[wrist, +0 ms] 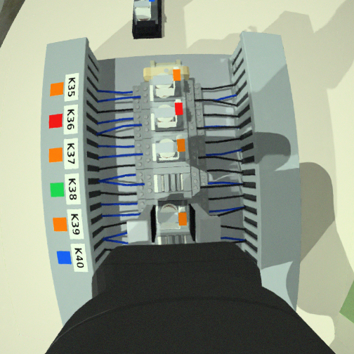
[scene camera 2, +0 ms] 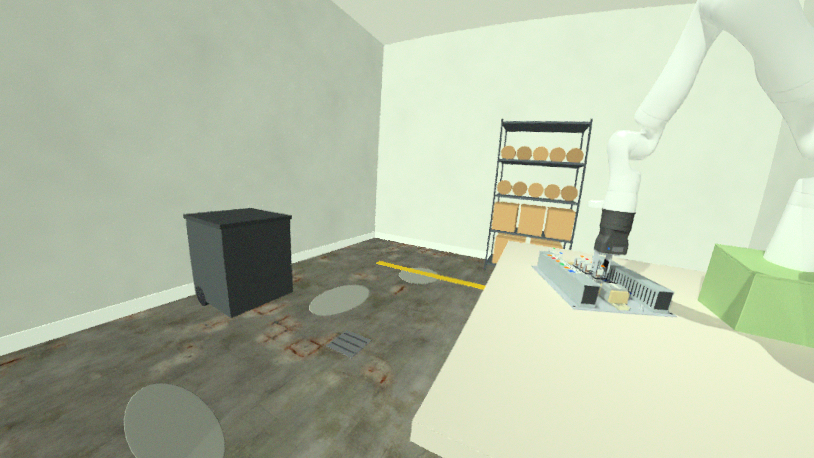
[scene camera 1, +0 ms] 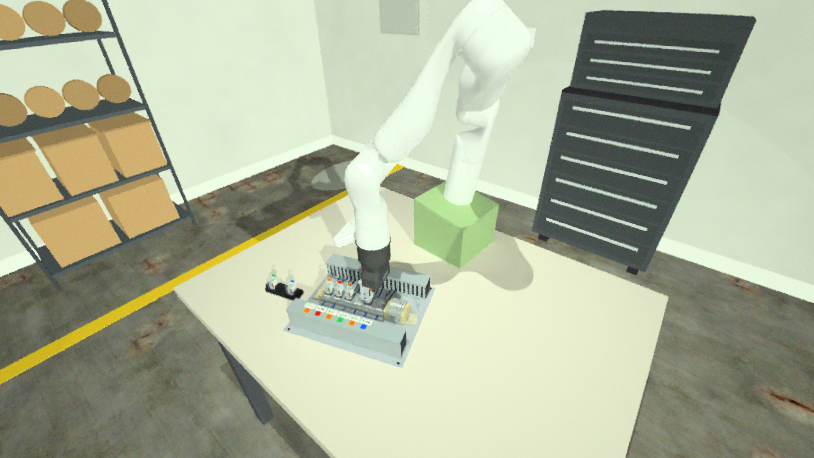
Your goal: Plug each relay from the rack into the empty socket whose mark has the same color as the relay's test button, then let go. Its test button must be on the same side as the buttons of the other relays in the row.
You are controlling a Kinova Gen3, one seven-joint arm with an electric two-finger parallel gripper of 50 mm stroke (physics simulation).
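Places are measured from the arm's base along level axes (x left, y back, z up), in metres.
Pixels of known places: gripper, fingertip midpoint: (scene camera 2: 599,271) (scene camera 1: 368,294); arm's base at its link origin: (scene camera 2: 789,263) (scene camera 1: 458,196).
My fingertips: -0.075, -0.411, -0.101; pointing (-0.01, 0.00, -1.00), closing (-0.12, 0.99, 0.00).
Observation:
For each thing: its top centre in the pictures, then the offset to it from my fingertips, as dx, dy, dz.
- black rack at its top centre: (scene camera 1: 283,286) -0.256, -0.055, -0.037
- green-button relay at its top centre: (scene camera 1: 271,277) -0.287, -0.058, -0.012
- blue-button relay at its top centre: (scene camera 1: 290,282) -0.224, -0.051, -0.012
- beige terminal block at its top centre: (scene camera 1: 397,305) (scene camera 2: 615,285) +0.074, +0.013, -0.014
My gripper (scene camera 1: 368,292) (scene camera 2: 599,268) (wrist: 172,216) is shut on a clear relay with an orange test button (wrist: 170,212), upright at the K39 place of the row. Whether it is fully seated is hard to tell. Its button is on the right in the wrist view, like those of the three relays at K35 (wrist: 164,89), K36 (wrist: 166,118) and K37 (wrist: 167,150). The K38 socket (wrist: 170,183), marked green (wrist: 57,190), is empty. The K40 socket, marked blue (wrist: 64,257), is mostly hidden by my gripper. The black rack (scene camera 1: 277,292) (wrist: 147,32) holds a green-button relay (scene camera 1: 273,281) and a blue-button relay (scene camera 1: 291,286) (wrist: 143,11).
Grey slotted wire ducts (scene camera 1: 347,330) (wrist: 267,150) run along both sides of the row. Blue and black wires cross between them. A beige terminal block (scene camera 1: 397,311) (scene camera 2: 614,295) stands at the row's end. The green robot base (scene camera 1: 455,233) stands behind the panel.

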